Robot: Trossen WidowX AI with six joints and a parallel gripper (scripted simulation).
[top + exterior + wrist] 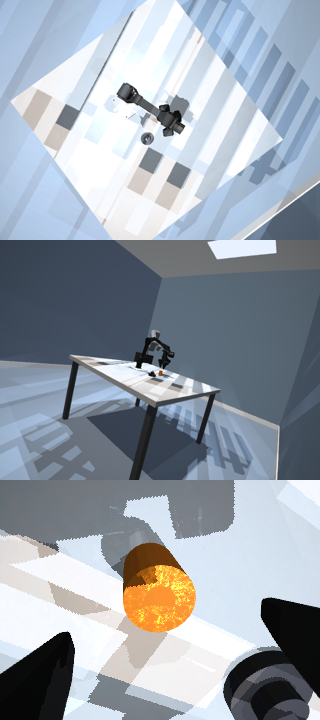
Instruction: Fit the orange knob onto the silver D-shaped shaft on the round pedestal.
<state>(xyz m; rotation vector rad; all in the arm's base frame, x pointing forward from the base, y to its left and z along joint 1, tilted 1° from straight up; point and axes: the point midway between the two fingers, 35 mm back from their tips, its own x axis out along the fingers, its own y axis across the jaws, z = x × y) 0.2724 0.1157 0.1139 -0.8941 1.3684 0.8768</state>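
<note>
The orange knob lies 4 cm below my gripper tip. The rest, counted from my gripper tip: dark round pedestal (3 cm ahead, 17 cm to the right, 5 cm below).
</note>
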